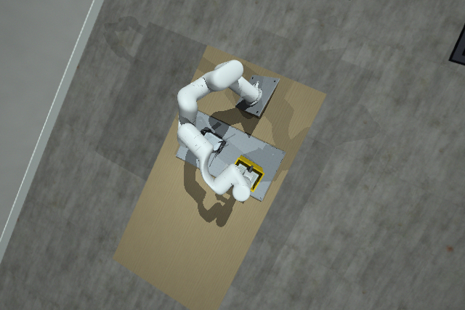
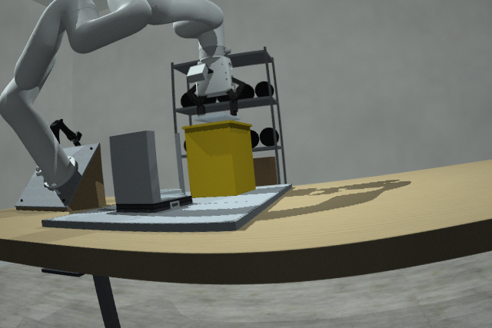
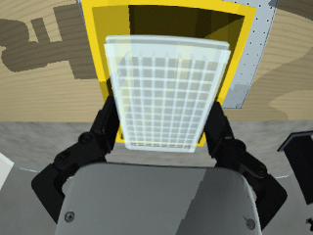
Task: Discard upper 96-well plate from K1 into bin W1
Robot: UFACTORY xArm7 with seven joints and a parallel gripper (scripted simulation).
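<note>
Now: the yellow plastics bin W1 12 cm below my hand. Also, from my hand: grey rack wall: 10 cm behind, 37 cm to the right, 13 cm below.
</note>
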